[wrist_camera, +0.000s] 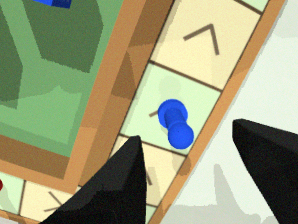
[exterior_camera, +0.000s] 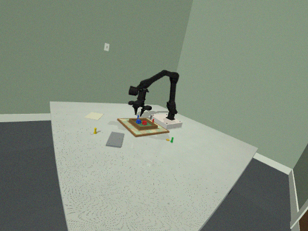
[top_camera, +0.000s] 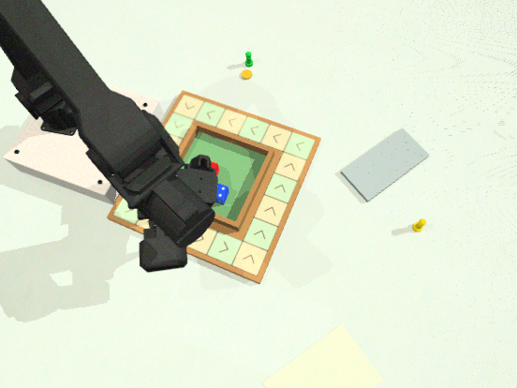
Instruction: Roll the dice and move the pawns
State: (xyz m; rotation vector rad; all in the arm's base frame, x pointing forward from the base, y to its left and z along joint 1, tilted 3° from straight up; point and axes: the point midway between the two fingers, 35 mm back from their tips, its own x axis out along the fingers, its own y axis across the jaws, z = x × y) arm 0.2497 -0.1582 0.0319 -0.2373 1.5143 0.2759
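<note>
The blue pawn is 10 mm below my gripper tip. The rest, counted from my gripper tip: pale yellow sheet (270 mm ahead, 190 mm to the right, 40 mm below); green tray (40 mm ahead, 110 mm to the left, 40 mm below); red pawn (70 mm behind, 110 mm to the left, 10 mm below).
</note>
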